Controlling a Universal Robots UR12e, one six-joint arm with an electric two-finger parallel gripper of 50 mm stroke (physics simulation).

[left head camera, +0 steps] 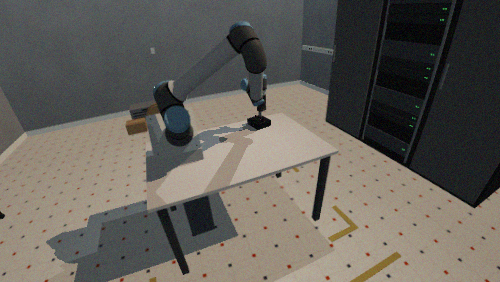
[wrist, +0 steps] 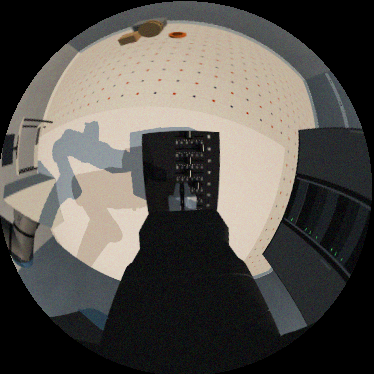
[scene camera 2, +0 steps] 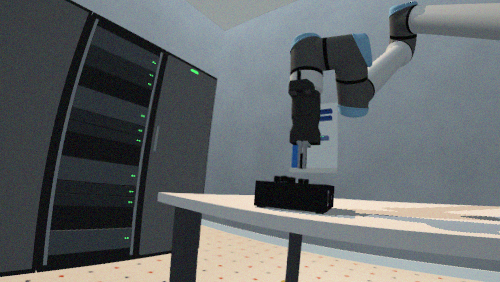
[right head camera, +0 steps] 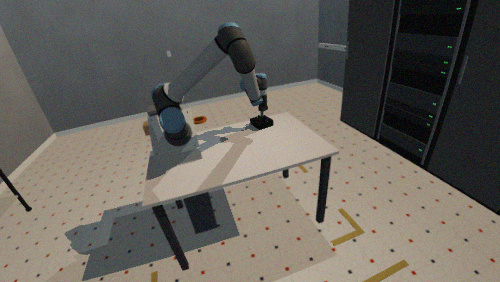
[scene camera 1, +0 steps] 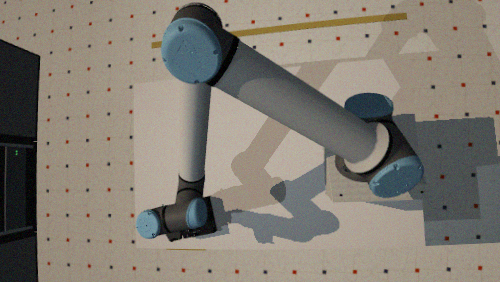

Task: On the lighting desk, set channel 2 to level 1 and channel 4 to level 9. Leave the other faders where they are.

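Places are measured from the arm's base along level axes (x ahead, y left, z up), in millimetres.
Pixels of known places: gripper, fingertip midpoint: (left head camera: 260, 116) (wrist: 181, 189) (scene camera 2: 301, 168) (right head camera: 262, 116).
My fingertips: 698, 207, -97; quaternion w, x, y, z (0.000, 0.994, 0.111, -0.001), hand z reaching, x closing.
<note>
Behind a point stands the place of what it marks, as x, y, z.
The lighting desk (left head camera: 259, 123) @(664, 147, -134) (right head camera: 262, 123) @(676, 145, -137) (scene camera 1: 212, 220) @(617, 239, -149) (scene camera 2: 292, 196) @(670, 303, -160) (wrist: 157, 150) @(644, 261, -134) is a black box near the table's edge. In the wrist view its fader rows show small pale caps at different positions along their slots; channel numbers and exact levels are too small to read. One cap (wrist: 202, 146) @(721, 281, -120) stands clearly further right than the caps beside it. My gripper (scene camera 2: 301, 167) @(698, 207, -97) (wrist: 181, 189) @(698, 207, -97) points down with its narrow fingers shut and empty. The tips are a little above the desk's low knobs, apart from them. The fingers cover part of the nearest rows in the wrist view.
The desk stands on a white table (left head camera: 295, 145) @(793, -225, -188) (right head camera: 295, 145) @(799, -226, -189). The arm's base is at the table's other end. Tall dark server racks (left head camera: 357, 65) (right head camera: 370, 65) stand beyond the table. An orange ring (right head camera: 200, 118) (wrist: 170, 35) lies on the floor.
</note>
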